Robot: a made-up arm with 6 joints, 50 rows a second.
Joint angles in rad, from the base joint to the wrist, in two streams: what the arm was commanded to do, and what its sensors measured. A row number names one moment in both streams.
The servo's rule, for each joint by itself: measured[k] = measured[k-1] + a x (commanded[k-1-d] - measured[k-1]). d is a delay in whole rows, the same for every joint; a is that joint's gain. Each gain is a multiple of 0.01, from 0.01 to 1. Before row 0 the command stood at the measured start. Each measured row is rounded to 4 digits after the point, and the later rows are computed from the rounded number. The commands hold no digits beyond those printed.
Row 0, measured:
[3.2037 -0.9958 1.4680 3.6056 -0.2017 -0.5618]
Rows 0 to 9, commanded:
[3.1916 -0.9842 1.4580 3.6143 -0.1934 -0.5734]
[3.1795 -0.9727 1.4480 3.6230 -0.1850 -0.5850]
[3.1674 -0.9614 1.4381 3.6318 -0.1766 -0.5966]
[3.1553 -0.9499 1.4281 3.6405 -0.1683 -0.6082]
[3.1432 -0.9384 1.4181 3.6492 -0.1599 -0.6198]
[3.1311 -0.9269 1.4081 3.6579 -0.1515 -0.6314]
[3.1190 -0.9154 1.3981 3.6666 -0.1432 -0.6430]
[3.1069 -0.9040 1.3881 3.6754 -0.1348 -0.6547]
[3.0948 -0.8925 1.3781 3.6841 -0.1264 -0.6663]
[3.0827 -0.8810 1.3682 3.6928 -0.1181 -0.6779]
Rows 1 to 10, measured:
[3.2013 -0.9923 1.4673 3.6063 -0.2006 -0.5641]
[3.1969 -0.9864 1.4659 3.6076 -0.1986 -0.5683]
[3.1910 -0.9789 1.4640 3.6095 -0.1957 -0.5740]
[3.1839 -0.9702 1.4615 3.6120 -0.1921 -0.5808]
[3.1758 -0.9607 1.4585 3.6150 -0.1879 -0.5886]
[3.1669 -0.9506 1.4550 3.6184 -0.1832 -0.5972]
[3.1573 -0.9400 1.4510 3.6223 -0.1780 -0.6064]
[3.1472 -0.9292 1.4466 3.6265 -0.1724 -0.6161]
[3.1367 -0.9182 1.4418 3.6311 -0.1664 -0.6261]
[3.1259 -0.9070 1.4366 3.6360 -0.1601 -0.6365]
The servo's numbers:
d 0
a 0.20 0.30 0.07 0.08 0.13 0.20

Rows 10 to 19, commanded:
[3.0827 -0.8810 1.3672 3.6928 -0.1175 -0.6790]
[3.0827 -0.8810 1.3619 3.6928 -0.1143 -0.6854]
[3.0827 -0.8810 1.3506 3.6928 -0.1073 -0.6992]
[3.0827 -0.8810 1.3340 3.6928 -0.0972 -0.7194]
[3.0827 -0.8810 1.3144 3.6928 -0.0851 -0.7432]
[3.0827 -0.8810 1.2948 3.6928 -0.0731 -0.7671]
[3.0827 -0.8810 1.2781 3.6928 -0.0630 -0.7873]
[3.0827 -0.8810 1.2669 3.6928 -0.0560 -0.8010]
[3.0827 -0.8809 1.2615 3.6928 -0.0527 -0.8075]
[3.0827 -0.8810 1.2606 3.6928 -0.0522 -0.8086]
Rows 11 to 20, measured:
[3.1173 -0.8992 1.4317 3.6405 -0.1546 -0.6450]
[3.1104 -0.8937 1.4268 3.6447 -0.1494 -0.6531]
[3.1049 -0.8899 1.4215 3.6485 -0.1439 -0.6623]
[3.1005 -0.8872 1.4154 3.6520 -0.1378 -0.6737]
[3.0969 -0.8853 1.4083 3.6553 -0.1309 -0.6876]
[3.0941 -0.8840 1.4004 3.6583 -0.1234 -0.7035]
[3.0918 -0.8831 1.3918 3.6611 -0.1155 -0.7203]
[3.0900 -0.8825 1.3831 3.6636 -0.1078 -0.7364]
[3.0885 -0.8820 1.3746 3.6659 -0.1006 -0.7506]
[3.0873 -0.8817 1.3666 3.6681 -0.0943 -0.7622]

